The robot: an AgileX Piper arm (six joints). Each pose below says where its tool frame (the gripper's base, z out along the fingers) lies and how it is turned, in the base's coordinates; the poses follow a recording.
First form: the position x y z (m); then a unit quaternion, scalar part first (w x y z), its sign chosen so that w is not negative.
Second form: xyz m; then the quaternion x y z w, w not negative. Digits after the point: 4 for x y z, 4 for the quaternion.
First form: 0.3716, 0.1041, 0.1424, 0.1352, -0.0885, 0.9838, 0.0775
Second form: 0.3716, 0.1041, 0.1424, -0.0885, 0.9838, 0.0775, 0.1352
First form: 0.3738, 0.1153, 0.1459, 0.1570, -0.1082, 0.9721, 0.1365
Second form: 0.3738, 0.1153, 0.1459, -0.1082, 0.9721, 0.1365, 0.1570
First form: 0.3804, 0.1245, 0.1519, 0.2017, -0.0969, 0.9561, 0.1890
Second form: 0.3804, 0.1245, 0.1519, -0.0969, 0.9561, 0.1890, 0.2017
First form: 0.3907, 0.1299, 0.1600, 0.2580, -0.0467, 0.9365, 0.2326
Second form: 0.3907, 0.1299, 0.1600, -0.0467, 0.9365, 0.2326, 0.2580
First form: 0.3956, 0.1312, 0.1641, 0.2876, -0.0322, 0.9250, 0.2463
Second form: 0.3956, 0.1312, 0.1641, -0.0322, 0.9250, 0.2463, 0.2876
